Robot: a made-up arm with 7 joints. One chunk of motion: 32 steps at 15 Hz.
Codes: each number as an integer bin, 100 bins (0 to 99) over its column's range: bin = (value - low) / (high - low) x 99, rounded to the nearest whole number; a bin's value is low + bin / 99 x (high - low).
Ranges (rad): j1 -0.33..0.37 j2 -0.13..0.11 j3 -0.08..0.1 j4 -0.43..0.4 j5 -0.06..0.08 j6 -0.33..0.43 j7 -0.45..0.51
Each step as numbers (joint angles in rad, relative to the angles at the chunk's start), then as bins.
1 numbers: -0.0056 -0.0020 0.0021 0.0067 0.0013 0.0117 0.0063
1 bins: 46 53 45 52 43 45 47
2 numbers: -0.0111 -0.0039 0.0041 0.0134 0.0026 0.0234 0.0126
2 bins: 45 52 46 53 44 46 48
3 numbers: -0.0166 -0.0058 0.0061 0.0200 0.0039 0.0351 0.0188
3 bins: 44 51 47 54 45 48 48
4 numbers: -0.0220 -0.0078 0.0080 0.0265 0.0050 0.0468 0.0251
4 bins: 44 50 48 54 46 49 49
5 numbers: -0.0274 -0.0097 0.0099 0.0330 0.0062 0.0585 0.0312
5 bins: 43 50 49 55 47 51 50
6 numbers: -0.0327 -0.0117 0.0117 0.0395 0.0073 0.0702 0.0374
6 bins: 42 49 50 56 48 52 50
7 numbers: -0.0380 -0.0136 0.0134 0.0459 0.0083 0.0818 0.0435
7 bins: 41 48 51 57 48 54 51
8 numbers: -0.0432 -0.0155 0.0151 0.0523 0.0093 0.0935 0.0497
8 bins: 41 47 52 58 49 55 52
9 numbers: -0.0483 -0.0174 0.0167 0.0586 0.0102 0.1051 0.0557
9 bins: 40 46 53 58 50 57 52
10 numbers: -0.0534 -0.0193 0.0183 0.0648 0.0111 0.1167 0.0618
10 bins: 39 46 54 59 50 58 53
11 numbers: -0.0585 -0.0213 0.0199 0.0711 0.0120 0.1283 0.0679
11 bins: 38 45 55 60 51 60 53
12 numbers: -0.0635 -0.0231 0.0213 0.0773 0.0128 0.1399 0.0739
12 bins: 38 44 56 61 51 61 54
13 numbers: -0.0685 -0.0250 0.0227 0.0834 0.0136 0.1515 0.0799
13 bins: 37 43 56 61 52 63 55
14 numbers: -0.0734 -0.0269 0.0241 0.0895 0.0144 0.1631 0.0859
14 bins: 36 43 57 62 53 64 55
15 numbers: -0.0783 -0.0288 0.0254 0.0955 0.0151 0.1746 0.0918
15 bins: 36 42 58 63 53 66 56
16 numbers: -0.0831 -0.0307 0.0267 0.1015 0.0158 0.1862 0.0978
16 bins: 35 41 59 63 54 67 56
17 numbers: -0.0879 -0.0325 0.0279 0.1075 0.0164 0.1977 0.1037
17 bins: 34 40 59 64 54 69 57
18 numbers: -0.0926 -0.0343 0.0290 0.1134 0.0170 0.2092 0.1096
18 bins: 34 39 60 65 54 70 58
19 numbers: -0.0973 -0.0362 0.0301 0.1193 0.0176 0.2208 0.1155
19 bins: 33 39 61 66 55 72 58
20 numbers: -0.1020 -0.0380 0.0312 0.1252 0.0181 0.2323 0.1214
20 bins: 32 38 61 66 55 73 59
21 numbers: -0.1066 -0.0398 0.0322 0.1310 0.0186 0.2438 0.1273
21 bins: 32 37 62 67 56 75 60
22 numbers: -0.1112 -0.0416 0.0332 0.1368 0.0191 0.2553 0.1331
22 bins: 31 36 62 68 56 76 60
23 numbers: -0.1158 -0.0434 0.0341 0.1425 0.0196 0.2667 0.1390
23 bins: 30 36 63 68 56 78 61
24 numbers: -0.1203 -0.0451 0.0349 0.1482 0.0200 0.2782 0.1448
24 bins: 30 35 63 69 57 79 61
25 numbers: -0.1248 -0.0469 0.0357 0.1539 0.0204 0.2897 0.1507
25 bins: 29 34 64 70 57 81 62
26 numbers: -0.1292 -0.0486 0.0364 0.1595 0.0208 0.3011 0.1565
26 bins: 28 34 64 70 57 82 63
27 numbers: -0.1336 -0.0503 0.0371 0.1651 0.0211 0.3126 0.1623
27 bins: 28 33 64 71 57 84 63
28 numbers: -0.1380 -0.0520 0.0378 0.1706 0.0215 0.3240 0.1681
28 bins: 27 32 65 72 58 85 64
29 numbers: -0.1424 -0.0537 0.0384 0.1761 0.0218 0.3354 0.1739
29 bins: 27 31 65 72 58 87 64
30 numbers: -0.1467 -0.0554 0.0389 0.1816 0.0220 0.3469 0.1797
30 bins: 26 31 65 73 58 88 65
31 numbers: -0.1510 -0.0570 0.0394 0.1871 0.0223 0.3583 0.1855
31 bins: 25 30 66 74 58 90 66
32 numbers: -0.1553 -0.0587 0.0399 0.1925 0.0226 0.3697 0.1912
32 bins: 25 29 66 74 58 91 66
